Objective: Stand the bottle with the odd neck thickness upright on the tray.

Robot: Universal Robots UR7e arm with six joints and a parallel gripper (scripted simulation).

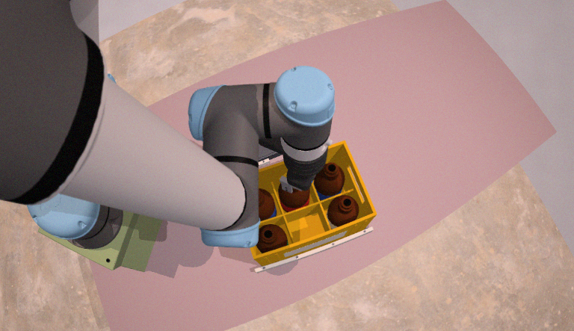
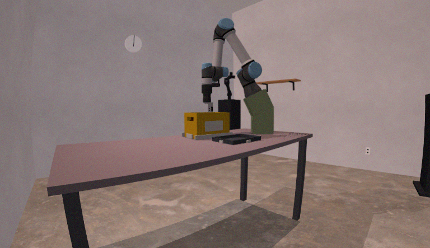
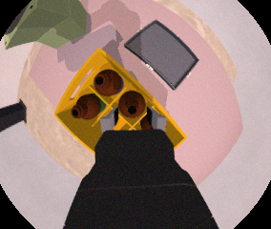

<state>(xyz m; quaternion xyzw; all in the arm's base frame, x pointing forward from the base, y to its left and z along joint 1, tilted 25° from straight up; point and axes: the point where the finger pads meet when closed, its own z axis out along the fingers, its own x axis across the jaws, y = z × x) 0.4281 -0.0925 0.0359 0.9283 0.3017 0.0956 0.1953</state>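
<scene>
The crate lies 1 cm behind my hand, 5 cm to the right of it and 12 cm below it. From my hand the other things lie so: glass bottle (7 cm ahead, 10 cm to the right, 11 cm below); dark tray (23 cm to the left, 19 cm below).
</scene>
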